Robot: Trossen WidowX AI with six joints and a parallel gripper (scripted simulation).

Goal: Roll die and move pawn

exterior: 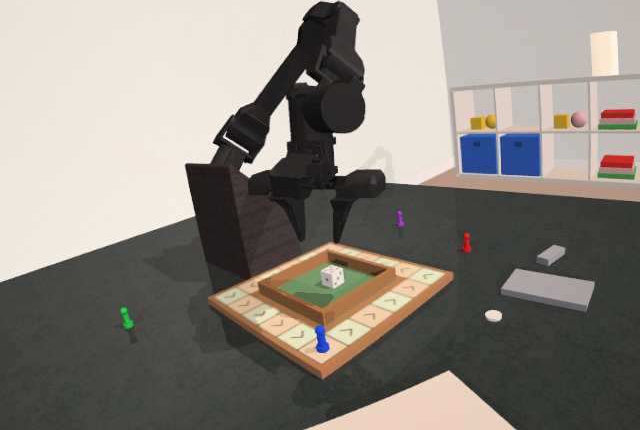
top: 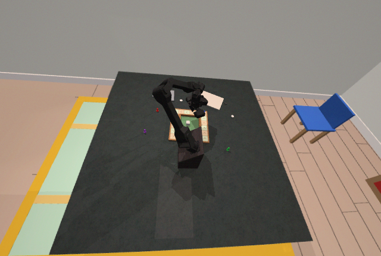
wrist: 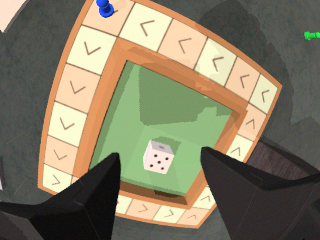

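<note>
My gripper tip is 100 mm to the left of the blue pawn, 80 mm short of it and 80 mm above it. Also, from my gripper tip: dice tray 100 mm below, 20 mm to the left, 20 mm behind; then red pawn 270 mm to the left, 110 mm ahead, 90 mm below; then white die 80 mm below, 40 mm to the left, 20 mm behind.
</note>
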